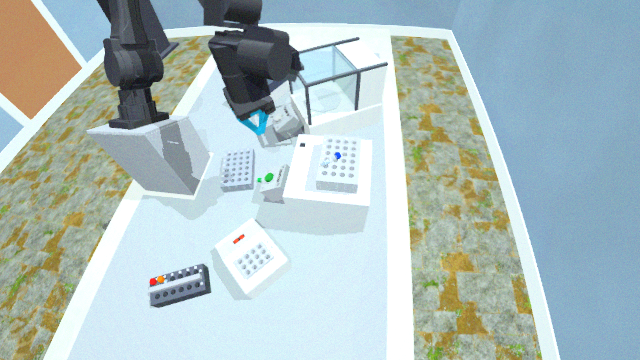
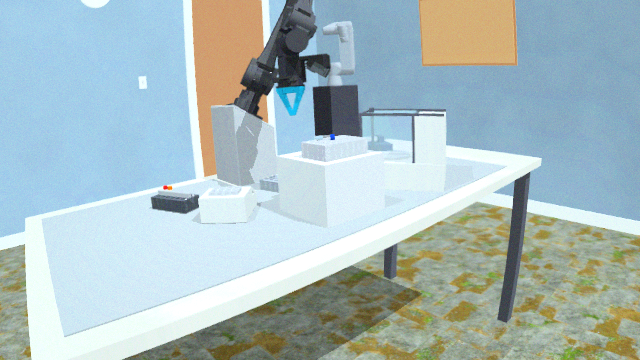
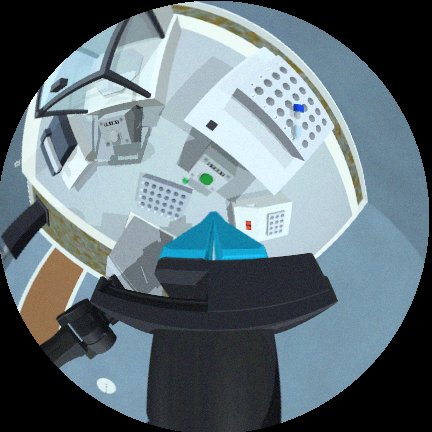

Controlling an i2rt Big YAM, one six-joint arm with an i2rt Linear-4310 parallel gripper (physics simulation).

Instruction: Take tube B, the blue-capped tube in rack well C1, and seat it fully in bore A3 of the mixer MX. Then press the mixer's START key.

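Places are measured from the arm's base along level axes (x ahead, y right, z down), in millimetres.
Where they show: gripper, between the fingertips: (image 1: 261, 133) (image 2: 292, 115) (image 3: 213, 216); arm's base, origin of its link: (image 1: 140, 122) (image 2: 242, 115).
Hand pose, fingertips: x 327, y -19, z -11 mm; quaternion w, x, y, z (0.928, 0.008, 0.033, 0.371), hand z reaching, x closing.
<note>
Things, the pixels of their top centre, and the offset from my fingertips. "*": a spot on its surface instead.
- blue-capped tube, centre of its top: (image 3: 301, 121) (image 1: 330, 157) (image 2: 324, 134) dx +146, dy -1, dz +37 mm
- green button, centre of its top: (image 3: 206, 179) (image 1: 268, 175) dx -12, dy +5, dz +146 mm
- grey rack, centre of its top: (image 3: 161, 199) (image 1: 237, 166) (image 2: 284, 176) dx -134, dy -29, dz +191 mm
- smaller white unit, centre of its top: (image 1: 246, 249) (image 2: 227, 186) (image 3: 266, 226) dx +11, dy +197, dz +151 mm
- dark rack, centre of its top: (image 1: 174, 282) (image 2: 173, 191) dx -127, dy +311, dz +173 mm
- glass enclosure, a spot on its surface: (image 3: 105, 75) * dx +35, dy -185, dz +14 mm
- console, a spot on its surface: (image 3: 114, 135) (image 1: 278, 117) * dx -65, dy -201, dz +150 mm
The blue-capped tube (image 1: 338, 155) (image 2: 332, 136) (image 3: 298, 108) appears to lie on its side on the light bored block (image 1: 336, 186) (image 2: 325, 150) atop the large white unit (image 1: 325, 215) (image 2: 305, 190) (image 3: 215, 110). Its pale body extends from the blue cap across the bores. My gripper (image 1: 261, 134) (image 2: 293, 114) (image 3: 213, 216) is shut and empty, its cyan fingertips together. It hangs above the table, apart from the tube, on the arm pedestal's side of the white unit. A green button (image 1: 269, 177) (image 3: 206, 179) shows on the small console beside that unit. I cannot read bore labels or a START marking.
A grey rack (image 1: 239, 188) (image 2: 269, 187) stands beside the green-button console. A smaller white unit (image 1: 225, 245) (image 2: 225, 212) with bores and a dark rack (image 2: 175, 204) with red and orange caps stand farther along. A glass enclosure (image 3: 105, 75) and another console (image 1: 285, 120) (image 3: 114, 135) are at the opposite end.
</note>
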